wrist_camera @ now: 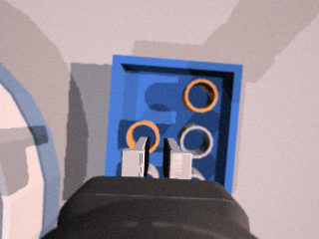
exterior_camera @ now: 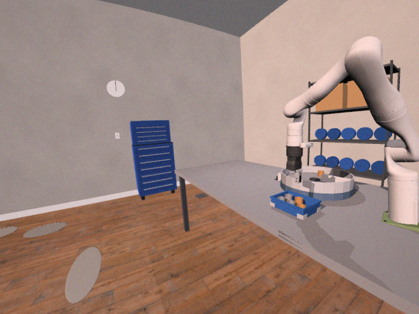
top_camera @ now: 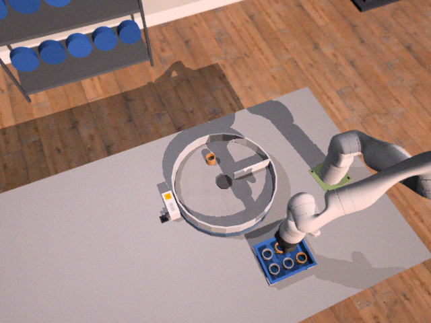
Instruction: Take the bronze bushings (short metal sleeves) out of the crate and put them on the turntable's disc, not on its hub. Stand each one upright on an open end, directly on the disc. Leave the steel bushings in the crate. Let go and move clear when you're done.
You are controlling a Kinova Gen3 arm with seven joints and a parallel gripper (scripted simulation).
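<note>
Right now my hand is 2 cm to the right of the blue crate and 12 cm above it. From my hand the other things lie so: turntable disc (10 cm ahead, 34 cm to the right, 10 cm below).
</note>
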